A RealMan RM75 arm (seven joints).
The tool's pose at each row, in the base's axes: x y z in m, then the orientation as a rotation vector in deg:
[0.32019, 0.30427, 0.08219, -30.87, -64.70, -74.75]
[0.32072, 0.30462, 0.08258, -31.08, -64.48, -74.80]
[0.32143, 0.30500, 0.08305, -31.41, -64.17, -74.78]
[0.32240, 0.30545, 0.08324, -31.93, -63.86, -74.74]
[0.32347, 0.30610, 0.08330, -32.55, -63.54, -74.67]
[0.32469, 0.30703, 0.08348, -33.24, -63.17, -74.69]
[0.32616, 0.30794, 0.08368, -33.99, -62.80, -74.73]
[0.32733, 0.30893, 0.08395, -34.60, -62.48, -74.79]
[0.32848, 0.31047, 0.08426, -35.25, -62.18, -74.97]
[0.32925, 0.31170, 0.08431, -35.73, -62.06, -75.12]
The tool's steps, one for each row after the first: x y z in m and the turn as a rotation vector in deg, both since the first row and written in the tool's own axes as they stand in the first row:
[0.00011, 0.00068, 0.00027, -0.24, 0.04, 0.12]
[0.00025, 0.00157, 0.00055, -0.54, 0.07, 0.37]
[0.00008, 0.00263, 0.00067, -0.95, -0.01, 0.70]
[-0.00030, 0.00380, 0.00088, -1.41, -0.15, 1.08]
[-0.00074, 0.00522, 0.00133, -1.97, -0.28, 1.44]
[-0.00118, 0.00687, 0.00168, -2.58, -0.46, 1.80]
[-0.00155, 0.00827, 0.00222, -3.10, -0.59, 2.07]
[-0.00215, 0.00981, 0.00326, -3.69, -0.76, 2.26]
[-0.00279, 0.01084, 0.00406, -4.10, -0.96, 2.34]

